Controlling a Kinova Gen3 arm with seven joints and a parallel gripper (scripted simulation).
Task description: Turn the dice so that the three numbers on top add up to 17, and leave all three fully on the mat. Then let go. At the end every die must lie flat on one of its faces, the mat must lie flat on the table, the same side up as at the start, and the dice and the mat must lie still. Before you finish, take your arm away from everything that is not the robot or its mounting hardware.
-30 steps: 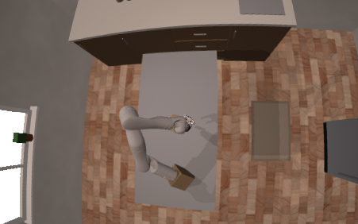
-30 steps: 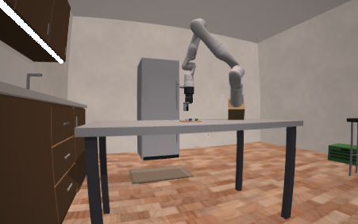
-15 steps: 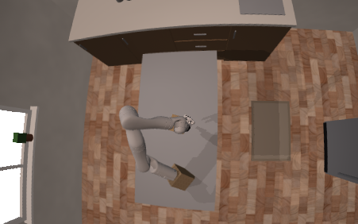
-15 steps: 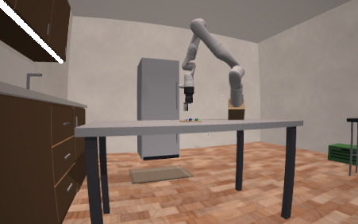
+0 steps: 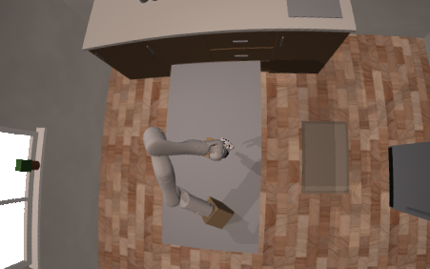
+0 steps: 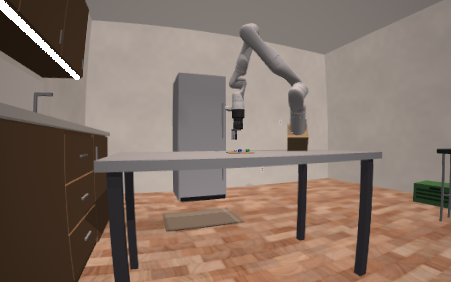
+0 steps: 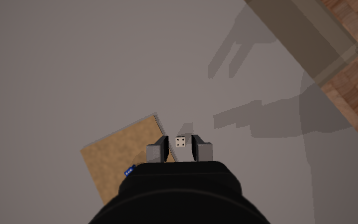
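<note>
Right now my hand is 1 cm past the white die and 8 cm above it. Also, from my hand: tan mat (1 cm behind, 10 cm to the left, 9 cm below); then blue die (1 cm behind, 10 cm to the left, 8 cm below); then green die (6 cm behind, 9 cm to the left, 8 cm below).
</note>
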